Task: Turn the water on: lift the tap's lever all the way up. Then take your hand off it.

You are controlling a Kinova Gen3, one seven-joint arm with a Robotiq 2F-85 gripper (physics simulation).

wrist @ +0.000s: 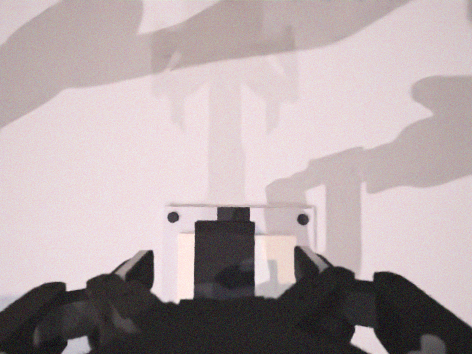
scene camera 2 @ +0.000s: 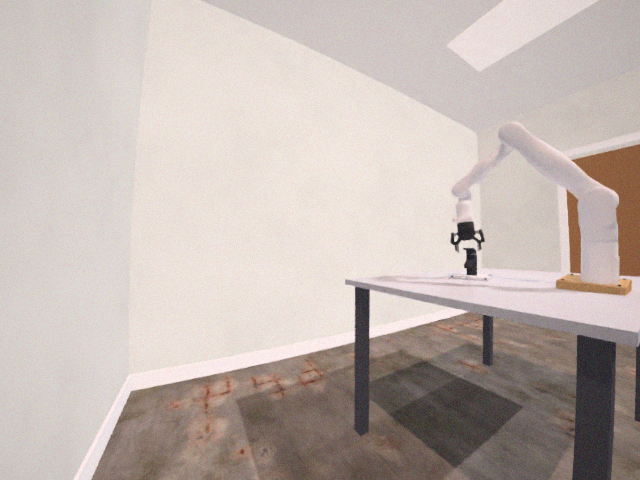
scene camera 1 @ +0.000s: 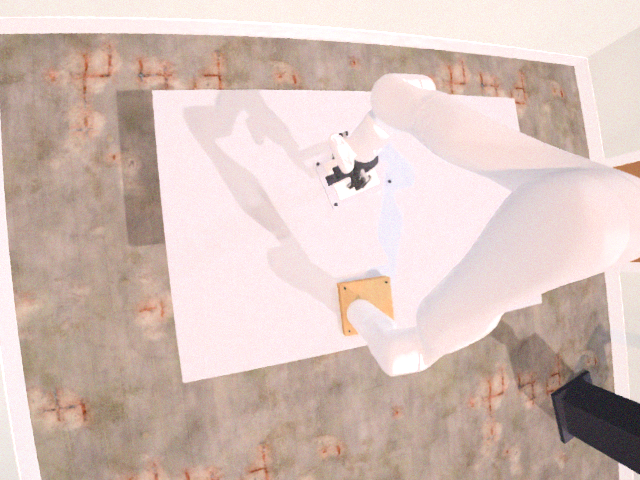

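Pixels of known places: gripper, fingertip midpoint: (wrist: 224,263) (scene camera 2: 468,251) (scene camera 1: 341,172); arm's base at its link origin: (scene camera 2: 598,281) (scene camera 1: 360,313).
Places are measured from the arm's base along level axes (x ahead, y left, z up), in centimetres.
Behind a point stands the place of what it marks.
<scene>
The black tap (scene camera 1: 337,178) @(x 41.7, y -1.8, z 12.2 cm) (scene camera 2: 470,263) @(x 42.6, y -4.4, z 4.7 cm) (wrist: 224,260) @(x 43.5, y -3.5, z 12.4 cm) stands upright on a pale base plate (scene camera 1: 342,194) (scene camera 2: 454,277) @(x 49.1, y -1.3, z -2.5 cm) (wrist: 195,212) @(x 38.7, y -3.1, z -2.4 cm) with dark screws at its corners. Its top is a dark block in the wrist view. I cannot make out the lever apart from the tap's body, so its angle is unclear. My gripper (scene camera 1: 360,177) (scene camera 2: 468,249) @(x 43.5, y -4.3, z 10.4 cm) (wrist: 224,263) @(x 43.5, y -4.3, z 10.4 cm) is wide open and empty, pointing down over the tap. In the wrist view one finger is on each side of the tap, with space between. In scene view 2 the fingertips are about level with the tap's top. The gripper's body hides the tap's near part in the wrist view.
The tap's plate lies on a white table (scene camera 1: 232,320) @(x 11.6, y 38.4, z -3.2 cm) (scene camera 2: 516,304) @(x 17.9, y 45.7, z -3.2 cm). The arm's wooden mounting block (scene camera 1: 379,294) @(x 3.6, y -8.0, z 0.7 cm) (scene camera 2: 591,285) @(x 2.1, y 5.5, z -0.9 cm) is on the same table near one edge. Shadows of the arm fall across the table top. A wall (scene camera 2: 289,180) rises beyond the table.
</scene>
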